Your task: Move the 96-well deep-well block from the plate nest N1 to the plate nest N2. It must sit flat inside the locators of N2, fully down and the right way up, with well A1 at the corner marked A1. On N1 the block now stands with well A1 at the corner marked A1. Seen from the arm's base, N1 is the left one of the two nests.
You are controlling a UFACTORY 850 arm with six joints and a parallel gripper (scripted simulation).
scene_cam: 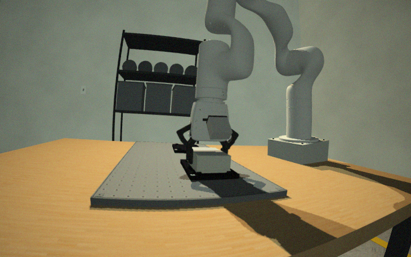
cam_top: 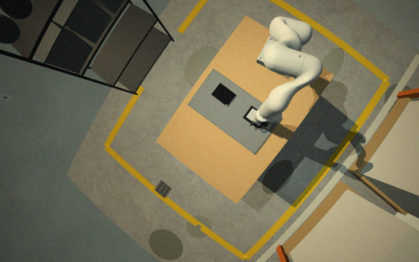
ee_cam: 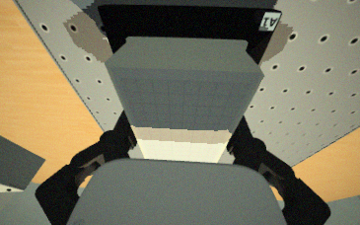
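The 96-well deep-well block lies right at my hand. From my hand the other things lie so: black nest N1 (2 cm below); black nest N2 (1 cm behind, 32 cm to the right, 2 cm below).
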